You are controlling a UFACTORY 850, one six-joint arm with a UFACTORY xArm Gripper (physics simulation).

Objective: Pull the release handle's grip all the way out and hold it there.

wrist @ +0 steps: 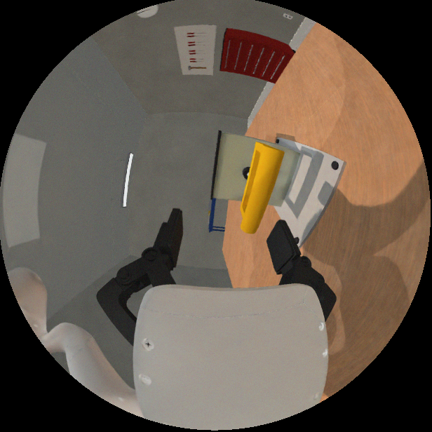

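Observation:
The release handle's yellow grip [263,187] is a long bar, tilted in the view, in front of a pale green upright panel [230,162]. The panel has a dark top edge and stands on a light grey base plate [320,200] with dark bolts. A small black round part [246,173] shows beside the grip. My gripper [229,226] is open, with nothing between its fingers. Its right finger is near the grip's lower end in the view, and its left finger is well to the left. How far the grip stands out from the panel is hard to tell.
The wooden table [375,120] lies under the base plate, with its edge running down the middle of the view. A red cabinet [256,55] and a white tool poster [197,50] show at the top. A blue frame [212,215] stands beyond the table edge. Dark shadows fall on the table at right.

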